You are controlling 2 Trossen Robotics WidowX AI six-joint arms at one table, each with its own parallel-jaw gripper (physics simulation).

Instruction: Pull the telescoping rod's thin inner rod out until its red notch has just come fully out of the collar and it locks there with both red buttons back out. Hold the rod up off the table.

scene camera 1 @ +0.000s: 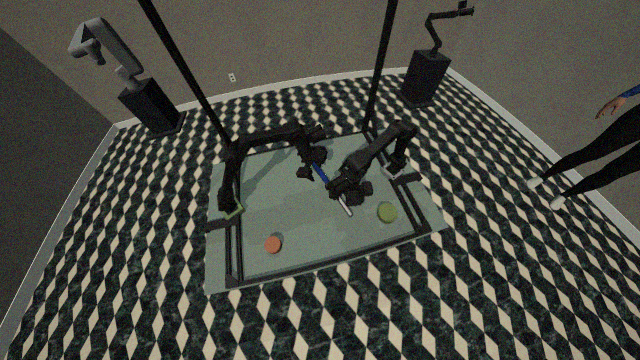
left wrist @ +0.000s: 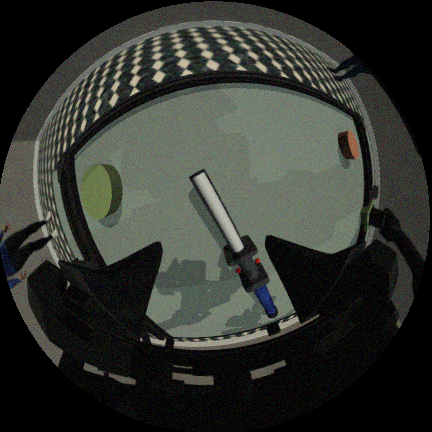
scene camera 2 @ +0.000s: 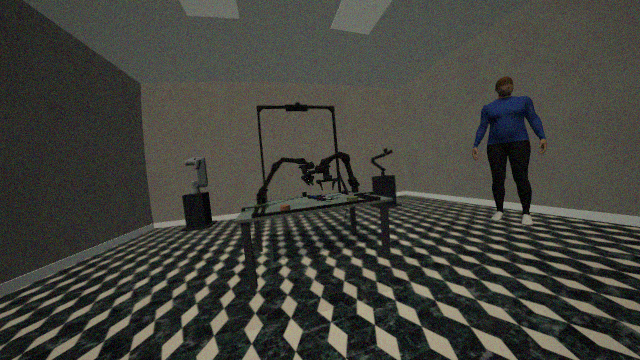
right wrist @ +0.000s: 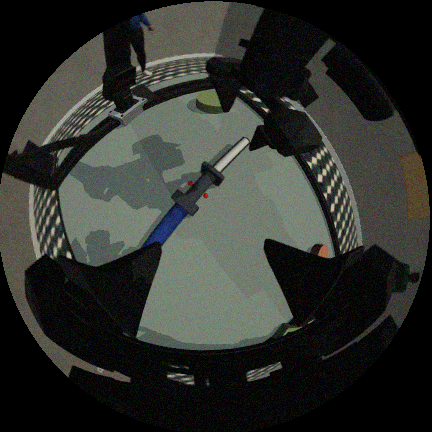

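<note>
The telescoping rod lies on the table, slanting. It has a blue tube (scene camera 1: 320, 171) (left wrist: 266, 300) (right wrist: 169, 225), a dark collar (left wrist: 250, 269) (right wrist: 200, 191) and a pale inner rod (scene camera 1: 346, 206) (left wrist: 217, 210) (right wrist: 232, 155). Two red buttons (left wrist: 257, 261) (right wrist: 206, 195) stick out at the collar's sides. No red notch shows on the inner rod. My left gripper (scene camera 2: 328, 185) (left wrist: 213, 244) (right wrist: 237, 128) is open and empty above the collar and inner rod. My right gripper (scene camera 1: 312, 165) (right wrist: 212, 246) is open and empty above the table, beside the blue tube. The left arm hides the collar in scene camera 1.
A green disc (scene camera 1: 387, 212) (left wrist: 97, 191) (right wrist: 210, 101) lies beyond the inner rod's end, near the table's right edge in scene camera 1. An orange disc (scene camera 1: 272, 244) (scene camera 2: 285, 207) (left wrist: 350, 145) lies near the front left. A black frame (scene camera 1: 320, 265) borders the table. The two grippers are close together.
</note>
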